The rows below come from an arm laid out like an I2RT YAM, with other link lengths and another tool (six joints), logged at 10 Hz.
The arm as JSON. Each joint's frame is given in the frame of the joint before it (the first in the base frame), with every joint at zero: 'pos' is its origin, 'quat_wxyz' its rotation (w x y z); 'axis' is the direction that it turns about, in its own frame. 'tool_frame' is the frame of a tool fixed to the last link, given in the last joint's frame.
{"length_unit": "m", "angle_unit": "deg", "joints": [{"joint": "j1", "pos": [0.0, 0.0, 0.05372], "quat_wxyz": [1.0, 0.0, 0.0, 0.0], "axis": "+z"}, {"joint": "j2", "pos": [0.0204, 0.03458, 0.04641], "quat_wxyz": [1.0, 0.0, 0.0, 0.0], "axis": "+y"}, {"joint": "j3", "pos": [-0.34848, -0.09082, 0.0], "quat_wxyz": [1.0, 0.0, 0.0, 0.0], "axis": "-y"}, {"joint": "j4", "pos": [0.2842, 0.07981, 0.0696], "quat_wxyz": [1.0, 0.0, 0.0, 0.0], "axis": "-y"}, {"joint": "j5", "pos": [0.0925, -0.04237, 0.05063], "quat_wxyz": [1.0, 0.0, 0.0, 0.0], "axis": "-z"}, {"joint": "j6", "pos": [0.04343, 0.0, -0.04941], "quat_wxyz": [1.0, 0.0, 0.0, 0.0], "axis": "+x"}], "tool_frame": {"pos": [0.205, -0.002, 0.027], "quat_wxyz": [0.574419, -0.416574, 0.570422, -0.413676]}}
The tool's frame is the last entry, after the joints.
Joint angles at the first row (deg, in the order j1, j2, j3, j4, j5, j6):
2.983 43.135 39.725 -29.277 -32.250 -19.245
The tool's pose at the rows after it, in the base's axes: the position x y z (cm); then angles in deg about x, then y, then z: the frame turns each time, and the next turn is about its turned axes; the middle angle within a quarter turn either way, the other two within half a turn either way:
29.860, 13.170, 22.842, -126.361, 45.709, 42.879
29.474, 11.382, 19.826, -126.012, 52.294, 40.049
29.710, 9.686, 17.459, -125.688, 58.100, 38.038
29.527, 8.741, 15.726, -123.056, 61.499, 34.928
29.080, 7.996, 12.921, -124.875, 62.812, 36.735
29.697, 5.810, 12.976, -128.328, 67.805, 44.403
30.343, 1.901, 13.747, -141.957, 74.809, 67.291
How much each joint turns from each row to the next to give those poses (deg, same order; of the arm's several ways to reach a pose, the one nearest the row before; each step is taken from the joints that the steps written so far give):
-0.001 -6.907 -8.436 5.134 1.026 -0.023
-0.066 -7.977 -10.164 7.478 4.634 0.000
-0.153 -5.399 -8.088 6.949 4.174 0.000
-1.307 -4.504 -6.250 4.962 0.638 0.024
-0.881 -4.171 -4.852 0.701 0.714 -0.024
-0.152 -2.709 -1.464 0.854 4.636 5.180
-0.847 -2.718 -0.001 -0.706 7.108 10.231

